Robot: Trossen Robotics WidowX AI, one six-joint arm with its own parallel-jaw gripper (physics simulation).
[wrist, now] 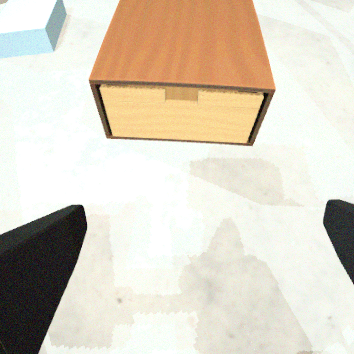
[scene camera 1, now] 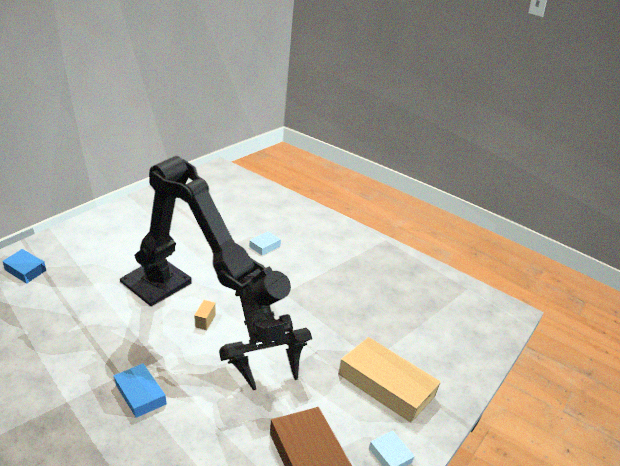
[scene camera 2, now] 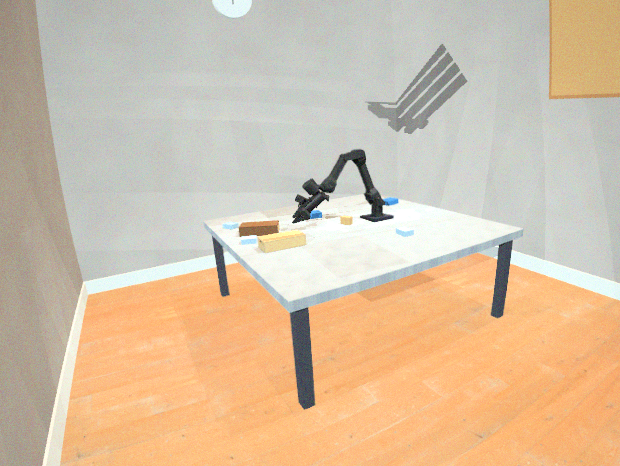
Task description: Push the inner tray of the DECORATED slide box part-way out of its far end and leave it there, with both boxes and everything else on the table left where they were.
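Pixels of known places: gripper, between the fingertips: (wrist: 205, 214) (scene camera 1: 275, 385) (scene camera 2: 292, 220); arm's base, origin of its link: (scene camera 1: 157, 276) (scene camera 2: 377, 215).
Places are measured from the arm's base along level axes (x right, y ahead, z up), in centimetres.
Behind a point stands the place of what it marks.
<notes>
A reddish-brown, wood-grained slide box (scene camera 1: 310, 435) {x 21.9, y 59.1, z 3.4 cm} (scene camera 2: 259, 228) {x 20.2, y 64.2, z 2.3 cm} (wrist: 182, 45) {x 20.8, y 56.7, z 3.5 cm} lies flat on the table. In the wrist view, its near end is open and shows the pale end wall of its inner tray (wrist: 180, 120) {x 18.9, y 53.9, z 0.5 cm}, with a small notch at the top, about level with the sleeve's edge. A plain pale wood box (scene camera 1: 388, 373) {x -1.4, y 65.0, z 3.4 cm} (scene camera 2: 282, 241) {x -7.1, y 67.5, z 2.2 cm} lies beside it, apart. My gripper (scene camera 1: 275, 383) {x 15.3, y 47.1, z 4.0 cm} (scene camera 2: 295, 220) {x 15.3, y 47.1, z 4.0 cm} (wrist: 205, 214) {x 15.3, y 47.1, z 4.0 cm} is open and empty, above the table in front of the brown box's near end, touching neither box. The brown box's far end is hidden in the wrist view.
A light blue block (scene camera 1: 391, 449) {x 14.7, y 73.4, z 0.9 cm} (scene camera 2: 248, 240) {x 12.1, y 75.0, z 0.2 cm} (wrist: 25, 37) {x 13.3, y 70.0, z 0.2 cm} lies between the boxes; another (scene camera 2: 230, 225) {x 44.8, y 69.6, z 0.6 cm} lies beyond the brown box. A third light blue block (scene camera 1: 265, 243) {x -29.5, y 14.6, z 0.9 cm}, a small tan block (scene camera 1: 204, 314) {x 5.8, y 21.0, z 2.4 cm} and two blue blocks, one nearer (scene camera 1: 140, 390) {x 31.7, y 24.6, z 1.4 cm} and one behind the base (scene camera 1: 24, 265) {x 21.5, y -31.2, z 1.5 cm}, also lie here.
</notes>
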